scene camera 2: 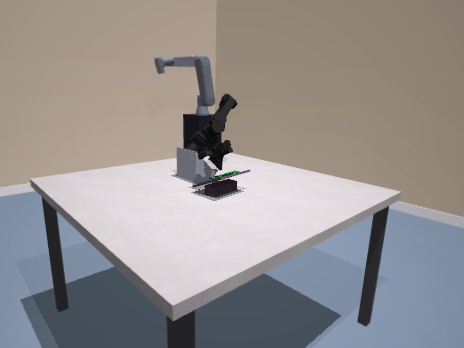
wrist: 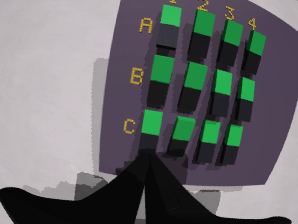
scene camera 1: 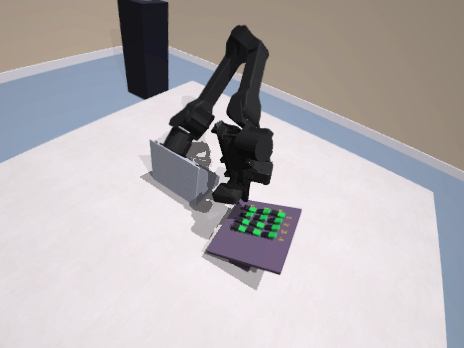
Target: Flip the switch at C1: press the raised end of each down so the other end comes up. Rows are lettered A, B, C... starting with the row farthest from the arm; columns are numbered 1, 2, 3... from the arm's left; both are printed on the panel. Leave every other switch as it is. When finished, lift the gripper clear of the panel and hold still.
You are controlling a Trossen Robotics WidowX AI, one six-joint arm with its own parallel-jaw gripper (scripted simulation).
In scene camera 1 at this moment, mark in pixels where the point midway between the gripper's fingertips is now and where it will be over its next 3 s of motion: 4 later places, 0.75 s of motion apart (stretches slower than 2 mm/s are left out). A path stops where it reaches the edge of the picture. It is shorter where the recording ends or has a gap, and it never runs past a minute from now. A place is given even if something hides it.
The gripper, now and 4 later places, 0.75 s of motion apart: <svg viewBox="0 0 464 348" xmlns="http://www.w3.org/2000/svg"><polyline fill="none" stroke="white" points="246,201 246,205 246,206 246,206 255,198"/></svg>
